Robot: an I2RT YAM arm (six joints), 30 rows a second.
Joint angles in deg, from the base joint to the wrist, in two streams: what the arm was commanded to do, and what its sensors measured. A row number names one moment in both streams.
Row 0, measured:
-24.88, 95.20, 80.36, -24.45, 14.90, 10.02
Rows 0 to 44, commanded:
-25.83, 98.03, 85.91, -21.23, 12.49, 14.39
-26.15, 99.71, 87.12, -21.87, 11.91, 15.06
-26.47, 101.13, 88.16, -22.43, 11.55, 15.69
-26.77, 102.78, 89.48, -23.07, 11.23, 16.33
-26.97, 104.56, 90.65, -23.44, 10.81, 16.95
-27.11, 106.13, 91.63, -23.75, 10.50, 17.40
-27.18, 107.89, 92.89, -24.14, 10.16, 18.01
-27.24, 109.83, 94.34, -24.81, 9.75, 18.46
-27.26, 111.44, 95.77, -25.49, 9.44, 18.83
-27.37, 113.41, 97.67, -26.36, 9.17, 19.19
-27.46, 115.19, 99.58, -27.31, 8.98, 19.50
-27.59, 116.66, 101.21, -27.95, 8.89, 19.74
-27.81, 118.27, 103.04, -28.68, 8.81, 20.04
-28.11, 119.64, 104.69, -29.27, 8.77, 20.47
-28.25, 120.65, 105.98, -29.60, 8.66, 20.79
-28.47, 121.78, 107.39, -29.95, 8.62, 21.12
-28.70, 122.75, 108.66, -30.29, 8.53, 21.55
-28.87, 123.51, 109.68, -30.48, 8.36, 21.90
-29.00, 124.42, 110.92, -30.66, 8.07, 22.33
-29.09, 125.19, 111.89, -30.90, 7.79, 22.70
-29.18, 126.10, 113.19, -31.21, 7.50, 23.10
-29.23, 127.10, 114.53, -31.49, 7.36, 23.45
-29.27, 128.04, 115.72, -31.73, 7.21, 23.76
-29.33, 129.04, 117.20, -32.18, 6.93, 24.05
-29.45, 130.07, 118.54, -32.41, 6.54, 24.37
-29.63, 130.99, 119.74, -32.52, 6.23, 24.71
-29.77, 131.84, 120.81, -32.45, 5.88, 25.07
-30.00, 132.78, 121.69, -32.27, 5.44, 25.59
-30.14, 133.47, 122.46, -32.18, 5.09, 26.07
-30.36, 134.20, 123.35, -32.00, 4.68, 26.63
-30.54, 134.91, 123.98, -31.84, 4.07, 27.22
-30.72, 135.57, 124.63, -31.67, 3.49, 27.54
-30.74, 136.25, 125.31, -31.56, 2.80, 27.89
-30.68, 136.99, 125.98, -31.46, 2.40, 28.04
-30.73, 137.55, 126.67, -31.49, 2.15, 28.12
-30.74, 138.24, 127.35, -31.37, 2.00, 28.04
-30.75, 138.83, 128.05, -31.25, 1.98, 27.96
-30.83, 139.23, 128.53, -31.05, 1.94, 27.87
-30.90, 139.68, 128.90, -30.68, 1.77, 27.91
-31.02, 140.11, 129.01, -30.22, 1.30, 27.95
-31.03, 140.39, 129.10, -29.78, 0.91, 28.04
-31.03, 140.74, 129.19, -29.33, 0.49, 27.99
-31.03, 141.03, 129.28, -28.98, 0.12, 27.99
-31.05, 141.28, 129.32, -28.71, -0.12, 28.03
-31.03, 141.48, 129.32, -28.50, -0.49, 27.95
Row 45, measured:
-30.76, 141.27, 126.34, -34.39, 0.89, 27.03
